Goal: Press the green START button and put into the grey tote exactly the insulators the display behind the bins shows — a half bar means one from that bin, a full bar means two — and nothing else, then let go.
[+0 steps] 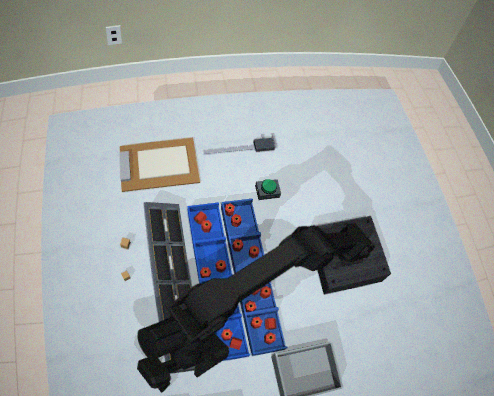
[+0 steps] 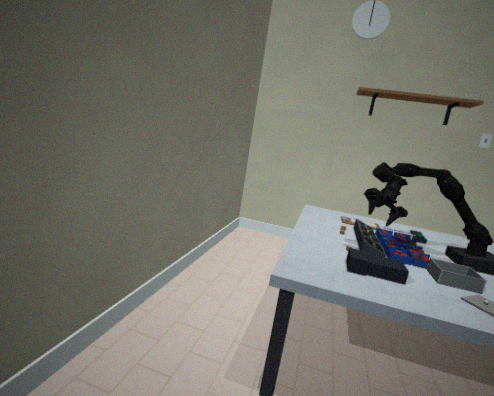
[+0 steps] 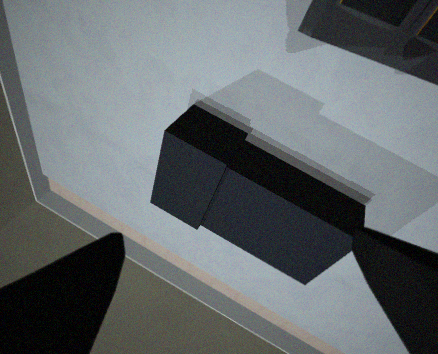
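My gripper [image 1: 180,380] [image 2: 380,218] [image 3: 239,241] is open and empty, high above the table near the display's near end. The dark display panel [image 1: 162,205] [image 3: 350,45] stands behind the bins; pale marks show on it, but I cannot read its bars, and the arm covers its lower part. Blue bins in two rows [image 1: 210,232] hold red-orange insulators [image 1: 221,265] [image 1: 254,251] and some square-looking red pieces [image 1: 270,323]; the arm hides some bins. The green START button [image 1: 269,186] sits on a dark base beyond the bins. The grey tote [image 1: 277,375] [image 2: 450,281] shows no insulator in its visible part.
A long black box [image 2: 375,267] [image 3: 270,210] stands beyond the display's near end, below my fingers. A clipboard [image 1: 195,170], a caliper-like tool [image 1: 264,144] and two small tan blocks [image 1: 125,243] [image 1: 125,275] lie on the table. A flat beige piece [image 2: 477,302] lies near the tote.
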